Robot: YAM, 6 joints.
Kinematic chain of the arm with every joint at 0, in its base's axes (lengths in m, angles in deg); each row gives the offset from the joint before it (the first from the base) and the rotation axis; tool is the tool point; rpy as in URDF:
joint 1: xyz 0 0 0.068 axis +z
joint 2: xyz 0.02 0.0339 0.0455 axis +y
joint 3: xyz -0.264 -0.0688 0 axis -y
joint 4: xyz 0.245 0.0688 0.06 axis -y
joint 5: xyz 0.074 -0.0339 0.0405 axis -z
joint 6: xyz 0.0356 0 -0.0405 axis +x
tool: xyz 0 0 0 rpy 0 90 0
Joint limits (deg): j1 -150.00..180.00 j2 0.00..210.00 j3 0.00..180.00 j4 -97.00..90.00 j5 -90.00..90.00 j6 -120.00..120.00
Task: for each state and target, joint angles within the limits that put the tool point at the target. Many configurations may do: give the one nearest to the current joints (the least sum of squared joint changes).
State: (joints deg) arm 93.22 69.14 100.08 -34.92 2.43 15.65
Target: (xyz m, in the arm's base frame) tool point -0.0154 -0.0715 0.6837
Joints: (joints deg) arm 79.68 57.24 134.15 -15.71 -3.77 15.65
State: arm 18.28 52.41 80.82 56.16 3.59 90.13
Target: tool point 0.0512 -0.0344 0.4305
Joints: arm -18.87 27.13 36.70 56.49 26.70 90.13
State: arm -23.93 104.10 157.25 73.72 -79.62 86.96
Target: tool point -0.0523 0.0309 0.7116
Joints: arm -3.48 84.74 161.16 44.18 -51.01 86.96
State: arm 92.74 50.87 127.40 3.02 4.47 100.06
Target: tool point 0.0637 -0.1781 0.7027
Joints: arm 109.19 67.56 161.25 13.67 2.61 100.06
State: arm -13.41 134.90 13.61 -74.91 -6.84 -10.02
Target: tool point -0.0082 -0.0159 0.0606
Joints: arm -12.67 145.01 8.62 -48.06 29.10 -10.02
